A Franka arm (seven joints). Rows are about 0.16 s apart.
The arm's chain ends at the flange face. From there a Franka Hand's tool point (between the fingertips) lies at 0.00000 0.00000 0.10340 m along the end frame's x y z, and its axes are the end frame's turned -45 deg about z.
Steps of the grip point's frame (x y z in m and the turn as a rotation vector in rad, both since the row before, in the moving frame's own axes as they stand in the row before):
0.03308 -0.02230 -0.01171 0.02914 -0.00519 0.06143
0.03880 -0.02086 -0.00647 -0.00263 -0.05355 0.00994
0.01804 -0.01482 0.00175 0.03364 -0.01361 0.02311
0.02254 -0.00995 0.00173 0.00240 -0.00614 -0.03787
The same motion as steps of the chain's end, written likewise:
0.01008 -0.03733 -0.01166 0.01694 -0.02427 0.06143
0.01643 -0.04627 -0.00632 -0.03973 -0.03601 0.00994
0.00571 -0.02173 0.00182 0.01416 -0.03341 0.02311
0.00952 -0.02326 0.00173 -0.00264 -0.00604 -0.03787

